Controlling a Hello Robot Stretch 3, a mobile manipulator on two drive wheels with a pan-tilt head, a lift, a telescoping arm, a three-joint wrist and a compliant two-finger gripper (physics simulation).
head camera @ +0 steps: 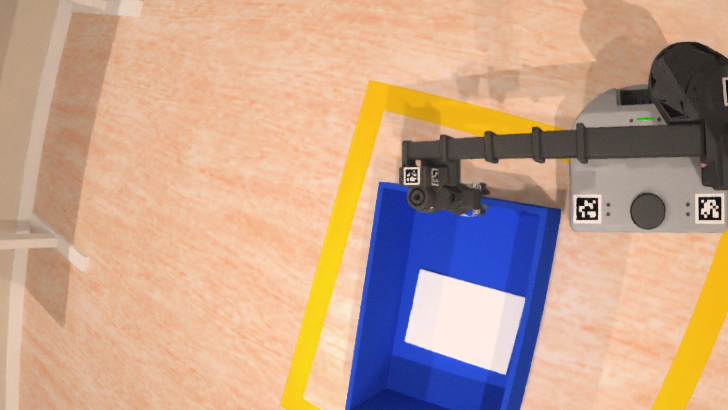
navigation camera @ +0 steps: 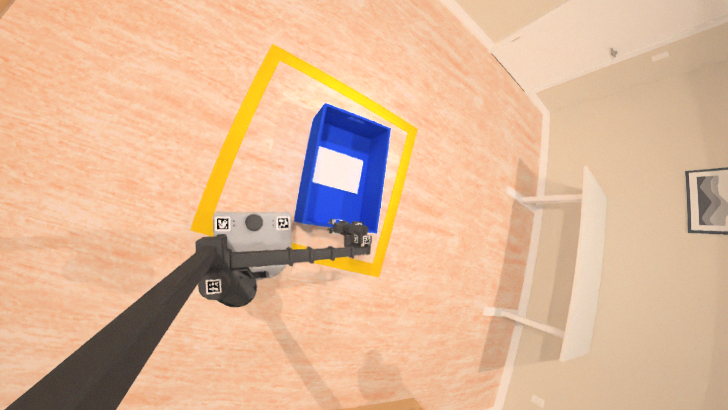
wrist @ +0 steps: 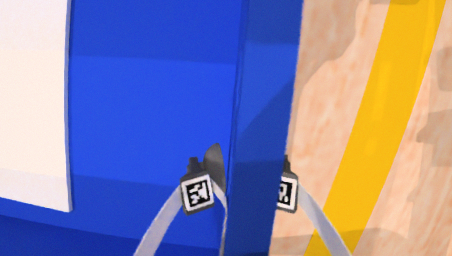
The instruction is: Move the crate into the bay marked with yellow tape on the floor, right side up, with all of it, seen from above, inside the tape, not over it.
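Where they show: robot's base, origin of the base link: (head camera: 645, 209) (navigation camera: 253, 221).
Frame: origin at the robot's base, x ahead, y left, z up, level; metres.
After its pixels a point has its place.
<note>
The blue crate (head camera: 476, 239) @(z 0.019, x 0.076, y -0.427 m) (navigation camera: 338, 203) @(z 0.018, x 0.099, y -0.464 m) (wrist: 150, 115) @(z 0.018, x 0.077, y -0.418 m) is upright, its open side up, with a white panel on its inner floor. In the navigation camera view it lies inside the yellow tape (head camera: 340, 224) @(z 0.001, x 0.043, y -0.850 m) (navigation camera: 243, 127) @(z 0.001, x 0.485, y 0.064 m) (wrist: 385, 110) @(z 0.001, x -0.225, y -0.400 m), with floor between it and the strips. Its lower end is cut off in the head camera view. My gripper (head camera: 482, 199) @(z 0.101, x -0.025, y -0.384 m) (navigation camera: 332, 226) @(z 0.101, x -0.025, y -0.384 m) (wrist: 238, 160) @(z 0.101, x -0.025, y -0.384 m) is shut on the crate's near end wall, one finger inside and one outside. The outer fingertip is partly hidden by the wall. Whether the crate touches the floor is unclear.
My base (head camera: 646, 175) @(z 0.159, x -0.071, y -0.002 m) (navigation camera: 254, 236) @(z 0.160, x -0.060, y -0.002 m) covers part of the tape beside the crate. A white table or bench (navigation camera: 585, 280) @(z 0.721, x -0.512, y -2.273 m) stands by the wall, its legs showing at the left of the head camera view. A white door (navigation camera: 601, 35) @(z 0.888, x 1.650, y -2.638 m) and a framed picture (navigation camera: 710, 201) @(z 1.418, x 0.115, y -3.039 m) are beyond.
</note>
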